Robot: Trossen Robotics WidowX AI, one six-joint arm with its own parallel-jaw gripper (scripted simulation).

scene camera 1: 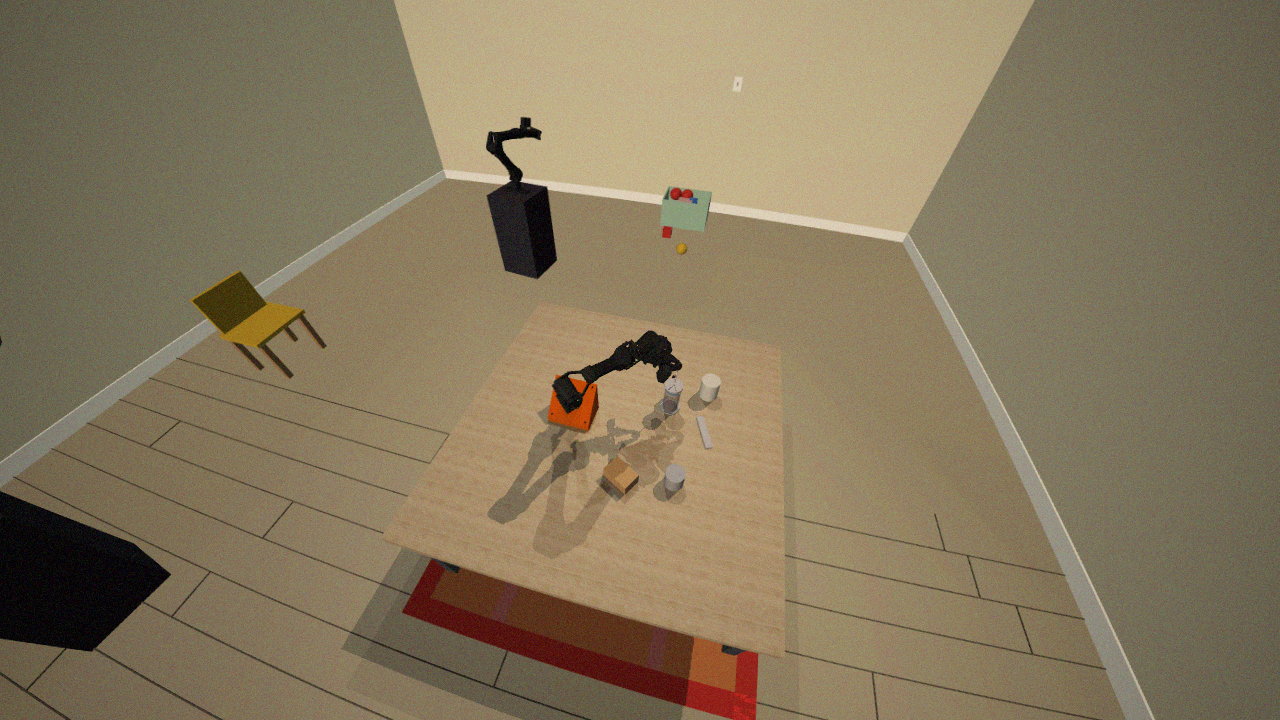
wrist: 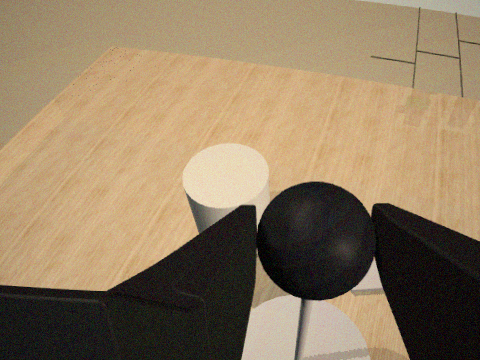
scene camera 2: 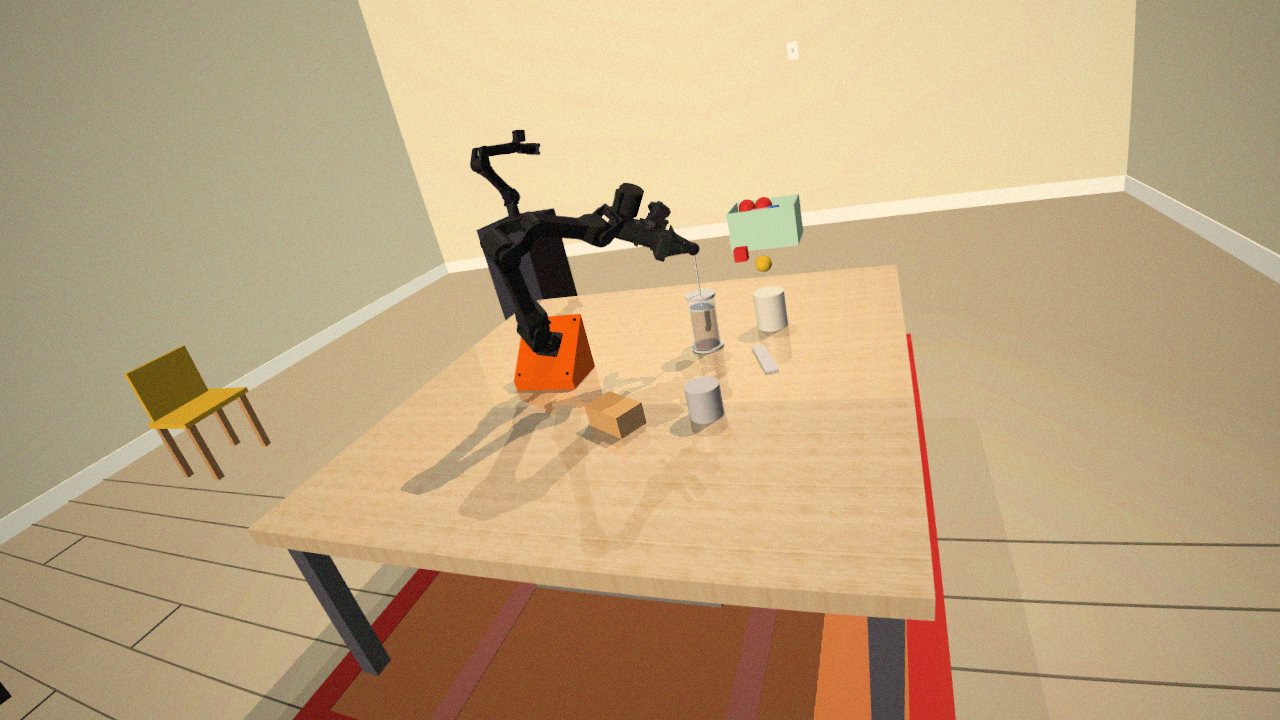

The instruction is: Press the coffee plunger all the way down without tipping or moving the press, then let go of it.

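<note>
My gripper is there for me to see, in scene camera 1 and also in the wrist view. Along with the gripper, the pictures show me a coffee press and a grey cylinder.
</note>
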